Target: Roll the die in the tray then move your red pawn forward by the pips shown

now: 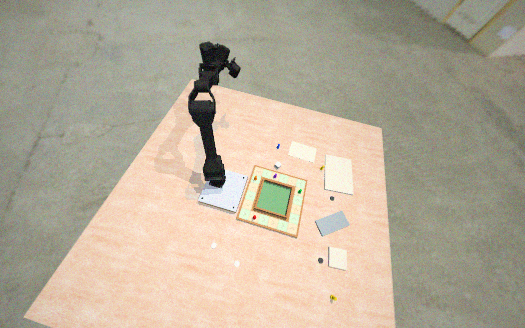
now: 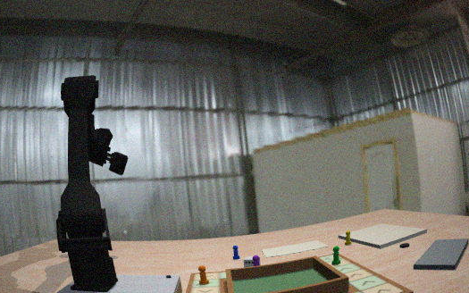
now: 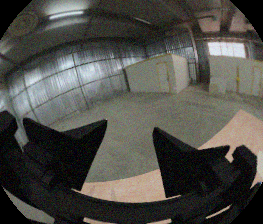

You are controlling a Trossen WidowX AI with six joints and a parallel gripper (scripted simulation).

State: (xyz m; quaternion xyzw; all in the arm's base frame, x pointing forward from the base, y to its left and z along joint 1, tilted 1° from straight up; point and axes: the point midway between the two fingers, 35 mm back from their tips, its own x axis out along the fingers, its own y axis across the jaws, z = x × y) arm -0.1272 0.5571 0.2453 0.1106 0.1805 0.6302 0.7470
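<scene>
The white die is 390 mm ahead of my gripper tip, 410 mm to the right of it and 270 mm below it. The rest, counted from my gripper tip: orange pawn: 290 mm ahead, 520 mm to the right, 250 mm below; purple pawn: 390 mm ahead, 480 mm to the right, 250 mm below; blue pawn: 360 mm ahead, 290 mm to the right, 270 mm below.
</scene>
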